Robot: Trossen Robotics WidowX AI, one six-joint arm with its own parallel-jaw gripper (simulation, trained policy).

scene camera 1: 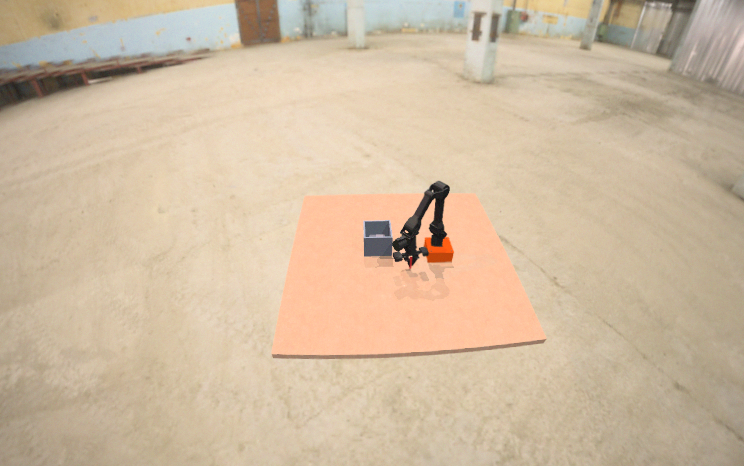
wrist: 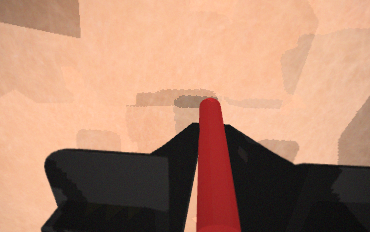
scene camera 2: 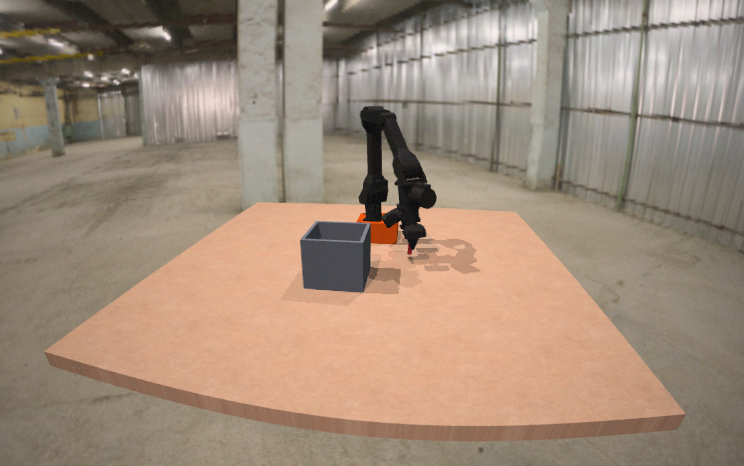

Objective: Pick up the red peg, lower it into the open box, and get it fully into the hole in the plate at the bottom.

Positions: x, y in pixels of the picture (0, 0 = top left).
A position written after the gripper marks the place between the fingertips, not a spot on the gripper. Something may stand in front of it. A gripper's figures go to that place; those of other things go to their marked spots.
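Scene:
Gripper [scene camera 2: 411, 248]: 1160 mm from the lens. Grey box [scene camera 2: 336, 256]: 910 mm from the lens. Grey box is nearer to the lens than the gripper.

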